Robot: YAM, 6 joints.
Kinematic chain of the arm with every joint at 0, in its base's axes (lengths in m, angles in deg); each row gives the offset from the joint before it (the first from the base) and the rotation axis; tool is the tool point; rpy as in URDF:
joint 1: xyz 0 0 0.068 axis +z
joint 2: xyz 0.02 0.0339 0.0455 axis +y
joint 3: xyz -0.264 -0.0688 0 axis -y
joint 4: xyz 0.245 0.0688 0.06 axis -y
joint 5: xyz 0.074 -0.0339 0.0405 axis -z
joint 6: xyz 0.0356 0 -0.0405 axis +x
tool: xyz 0 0 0 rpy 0 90 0
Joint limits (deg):
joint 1: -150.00..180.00
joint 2: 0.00..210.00
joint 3: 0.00..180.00
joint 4: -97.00..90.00
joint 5: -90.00..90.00
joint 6: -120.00..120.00
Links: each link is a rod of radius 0.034 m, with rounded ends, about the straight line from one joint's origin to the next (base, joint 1, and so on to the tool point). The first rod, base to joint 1, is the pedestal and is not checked.
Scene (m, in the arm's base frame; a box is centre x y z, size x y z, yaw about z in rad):
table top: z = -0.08
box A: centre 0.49 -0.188 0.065 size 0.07 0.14 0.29 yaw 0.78
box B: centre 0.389 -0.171 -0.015 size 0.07 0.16 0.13 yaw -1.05
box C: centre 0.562 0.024 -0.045 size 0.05 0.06 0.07 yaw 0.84
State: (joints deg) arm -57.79 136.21 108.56 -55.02 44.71 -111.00
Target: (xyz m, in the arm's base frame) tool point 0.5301 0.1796 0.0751
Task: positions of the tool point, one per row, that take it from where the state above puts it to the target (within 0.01 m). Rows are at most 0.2 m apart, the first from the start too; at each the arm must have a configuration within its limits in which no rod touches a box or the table.
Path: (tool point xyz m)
1: 0.3382 -0.3688 0.1952
2: 0.4299 -0.2921 0.2618
3: 0.4900 -0.1880 0.3339
4: 0.5457 -0.0736 0.2495
5: 0.5597 0.0543 0.1625
6: 0.5301 0.1796 0.0751

